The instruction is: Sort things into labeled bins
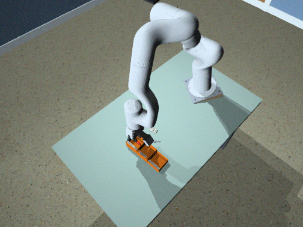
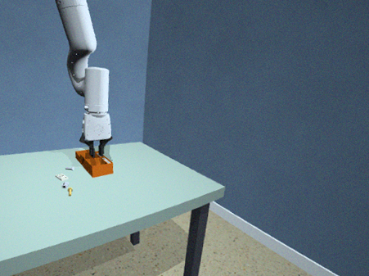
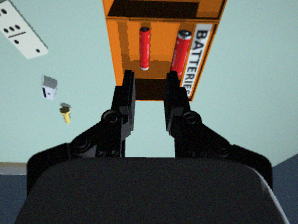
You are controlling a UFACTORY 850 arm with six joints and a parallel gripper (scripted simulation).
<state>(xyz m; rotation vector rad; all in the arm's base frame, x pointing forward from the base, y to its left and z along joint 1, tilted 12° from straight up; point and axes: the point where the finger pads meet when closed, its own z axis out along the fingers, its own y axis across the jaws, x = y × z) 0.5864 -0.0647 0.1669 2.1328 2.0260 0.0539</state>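
The white domino is 13 cm behind my hand, 8 cm below it and 2 cm to the left of it. From my hand the other things lie so: grey bolt: 8 cm to the left, 8 cm below, 8 cm behind; orange bin row: 8 cm to the left, 7 cm below, 1 cm ahead; grey piece: 14 cm behind, 8 cm below, 6 cm to the right.
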